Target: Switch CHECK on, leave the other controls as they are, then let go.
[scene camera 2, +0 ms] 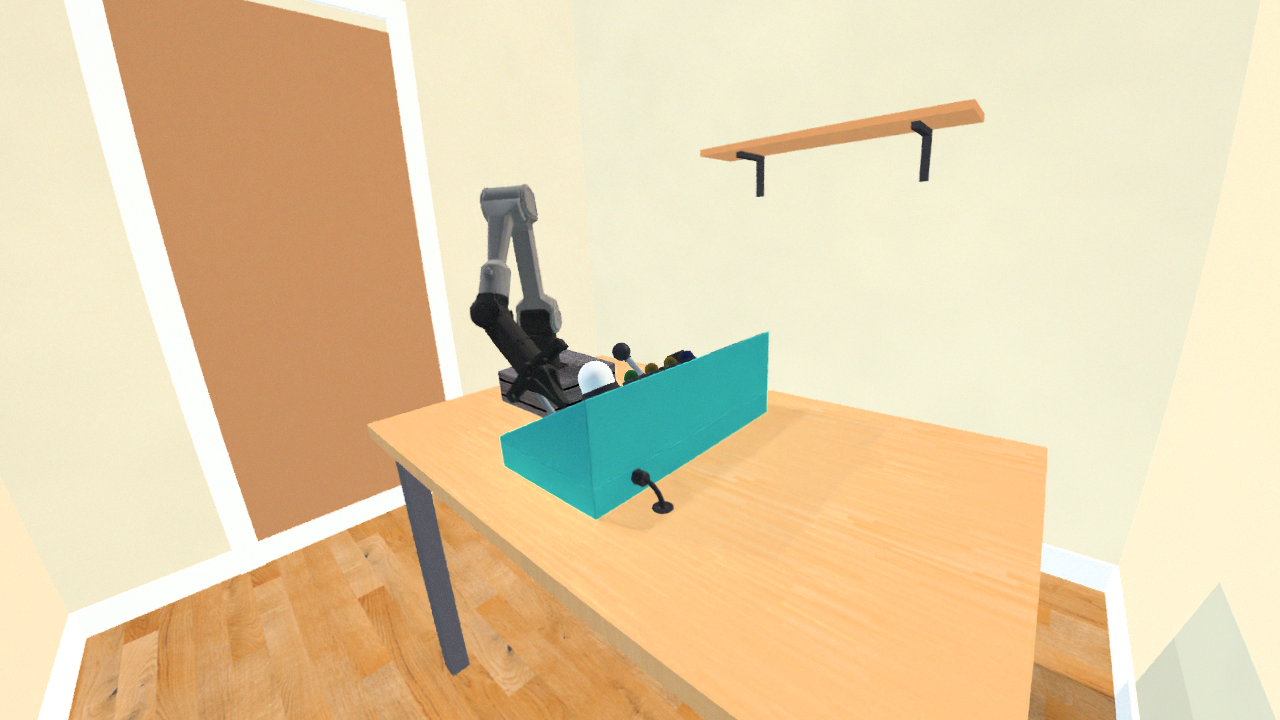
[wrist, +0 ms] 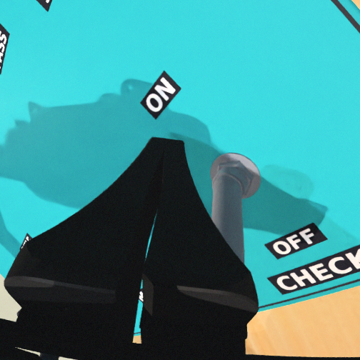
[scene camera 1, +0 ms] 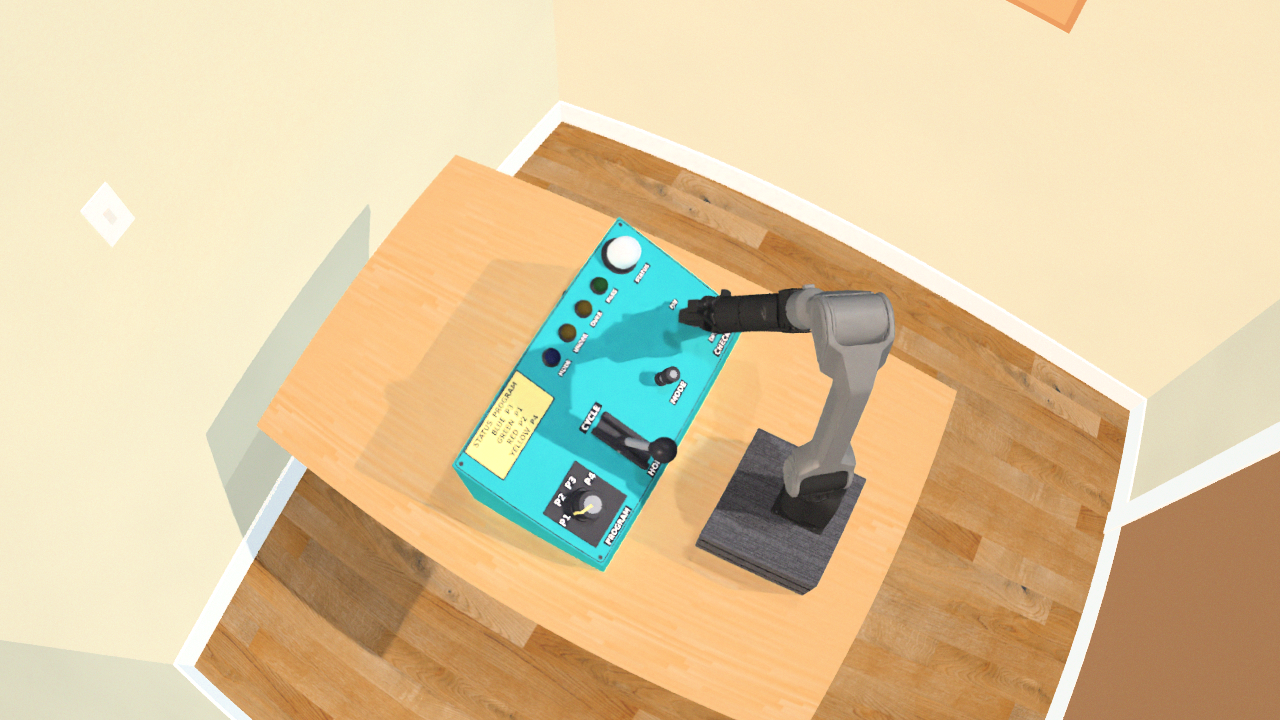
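Observation:
The teal control panel [scene camera 1: 675, 279] [scene camera 2: 680, 429] [wrist: 275, 75] stands on the table. The grey CHECK toggle lever [wrist: 228, 215] [scene camera 2: 547, 405] leans toward the OFF label [wrist: 296, 241], away from the ON label [wrist: 160, 95]. Its free end is hidden behind my right finger in the wrist view, and my gripper covers it in scene camera 1. My gripper [wrist: 165, 157] [scene camera 1: 684, 315] [scene camera 2: 563, 404] is shut and empty, its tips over the panel between the ON label and the lever's base, on the ON side of the lever. Whether finger and lever touch is unclear.
The MODE control [scene camera 1: 666, 375], the CYCLE lever's black ball [scene camera 1: 661, 449] and the PROGRAM knob [scene camera 1: 590, 506] stand further along the panel. The white STATUS dome [scene camera 1: 622, 253] [scene camera 2: 595, 377] and several small lamps line its far side. A small black stalk [scene camera 2: 657, 492] stands behind the panel.

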